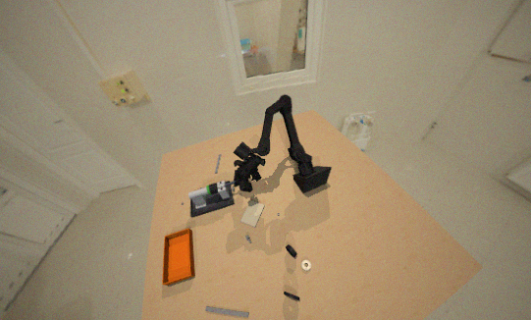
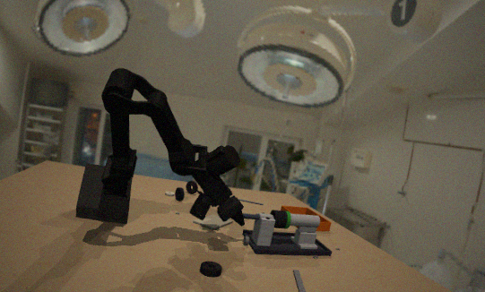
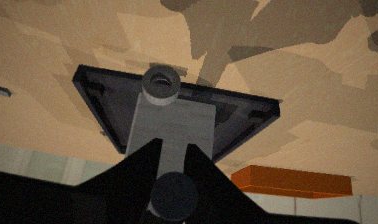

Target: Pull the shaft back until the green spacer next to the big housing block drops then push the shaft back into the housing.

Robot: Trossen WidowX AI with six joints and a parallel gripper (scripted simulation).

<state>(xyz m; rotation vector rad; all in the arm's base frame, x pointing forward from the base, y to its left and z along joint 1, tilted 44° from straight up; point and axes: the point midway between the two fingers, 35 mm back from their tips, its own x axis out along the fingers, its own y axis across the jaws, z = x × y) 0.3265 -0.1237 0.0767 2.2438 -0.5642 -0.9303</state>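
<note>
Now: the thin grey shaft 4 cm ahead of my gripper tip, 1 cm to the right of it and 2 cm above it. Also, from my gripper tip: black spacer (10 cm ahead, 1 cm to the right, 2 cm above); then green spacer (12 cm ahead, 2 cm to the right, 2 cm above); then beige card (3 cm behind, 16 cm to the left, 5 cm below).
</note>
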